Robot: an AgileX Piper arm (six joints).
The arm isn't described. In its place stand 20 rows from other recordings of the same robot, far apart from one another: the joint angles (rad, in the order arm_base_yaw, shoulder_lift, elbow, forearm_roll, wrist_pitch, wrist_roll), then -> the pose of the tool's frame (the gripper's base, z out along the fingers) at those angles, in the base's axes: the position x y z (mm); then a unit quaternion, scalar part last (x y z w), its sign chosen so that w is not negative.
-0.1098 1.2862 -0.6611 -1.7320 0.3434 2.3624 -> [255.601, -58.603, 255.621, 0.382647, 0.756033, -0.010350, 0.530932]
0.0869 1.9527 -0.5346 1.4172 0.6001 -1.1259 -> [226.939, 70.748, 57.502, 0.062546, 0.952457, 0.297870, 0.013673]
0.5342 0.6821 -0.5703 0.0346 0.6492 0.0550 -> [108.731, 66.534, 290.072, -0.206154, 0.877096, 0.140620, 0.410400]
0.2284 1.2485 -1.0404 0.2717 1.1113 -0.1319 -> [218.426, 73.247, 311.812, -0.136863, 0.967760, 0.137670, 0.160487]
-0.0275 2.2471 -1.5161 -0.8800 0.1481 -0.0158 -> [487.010, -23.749, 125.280, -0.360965, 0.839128, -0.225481, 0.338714]
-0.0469 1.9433 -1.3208 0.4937 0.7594 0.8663 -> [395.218, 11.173, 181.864, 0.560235, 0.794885, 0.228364, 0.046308]
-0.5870 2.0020 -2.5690 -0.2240 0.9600 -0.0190 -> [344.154, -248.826, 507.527, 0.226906, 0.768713, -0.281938, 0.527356]
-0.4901 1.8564 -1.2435 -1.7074 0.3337 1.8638 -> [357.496, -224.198, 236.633, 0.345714, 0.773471, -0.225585, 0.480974]
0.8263 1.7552 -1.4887 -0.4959 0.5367 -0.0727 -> [294.131, 286.559, 316.232, -0.509362, 0.733780, -0.039623, 0.447825]
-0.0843 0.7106 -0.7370 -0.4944 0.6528 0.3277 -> [132.429, -37.512, 346.598, 0.078769, 0.845213, -0.165441, 0.502035]
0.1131 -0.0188 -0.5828 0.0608 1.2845 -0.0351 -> [-28.665, 2.082, 281.719, -0.071435, 0.880202, 0.048016, 0.466729]
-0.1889 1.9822 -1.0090 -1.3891 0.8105 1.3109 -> [335.912, -130.250, 129.974, 0.179203, 0.881011, -0.394147, 0.190665]
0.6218 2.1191 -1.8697 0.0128 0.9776 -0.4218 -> [380.804, 274.084, 242.407, -0.484856, 0.848030, 0.027267, 0.212169]
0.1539 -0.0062 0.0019 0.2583 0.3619 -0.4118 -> [50.768, 16.204, 181.426, -0.154741, 0.777022, 0.031107, 0.609363]
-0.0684 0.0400 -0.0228 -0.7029 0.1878 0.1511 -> [57.168, -14.925, 205.670, -0.131984, 0.720604, -0.246686, 0.634394]
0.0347 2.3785 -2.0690 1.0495 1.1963 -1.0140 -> [500.529, 90.863, 207.958, -0.304535, 0.820747, 0.391645, 0.283281]
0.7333 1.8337 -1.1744 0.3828 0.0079 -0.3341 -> [304.106, 274.323, 218.565, -0.295921, 0.828372, 0.182468, 0.439244]
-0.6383 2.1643 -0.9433 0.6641 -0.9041 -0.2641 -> [287.618, -268.269, 90.477, 0.449372, 0.668767, -0.324058, 0.495785]
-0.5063 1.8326 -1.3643 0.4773 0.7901 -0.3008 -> [354.968, -162.875, 235.804, 0.226721, 0.934000, 0.106013, 0.254958]
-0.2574 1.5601 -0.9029 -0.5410 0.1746 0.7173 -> [313.865, -91.040, 229.227, 0.216809, 0.883962, -0.056081, 0.410439]
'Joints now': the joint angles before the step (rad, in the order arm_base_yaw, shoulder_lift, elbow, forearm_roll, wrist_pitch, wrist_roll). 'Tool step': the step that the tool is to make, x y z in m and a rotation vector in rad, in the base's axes. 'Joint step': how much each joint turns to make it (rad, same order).
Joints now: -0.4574, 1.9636, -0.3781, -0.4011, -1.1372, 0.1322
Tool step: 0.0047, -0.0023, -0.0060, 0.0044, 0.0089, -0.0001
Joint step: 0.0001, 0.0328, -0.0230, 0.0002, 0.0001, 0.0001
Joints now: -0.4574, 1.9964, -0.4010, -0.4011, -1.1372, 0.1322
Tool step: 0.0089, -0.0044, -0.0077, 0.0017, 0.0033, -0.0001
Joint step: -0.0001, 0.0462, -0.0425, 0.0000, -0.0001, 0.0000
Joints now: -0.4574, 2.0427, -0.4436, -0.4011, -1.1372, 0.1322
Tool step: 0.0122, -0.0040, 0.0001, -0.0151, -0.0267, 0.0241
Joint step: -0.0001, 0.0211, -0.0518, -0.0243, 0.0000, 0.0001
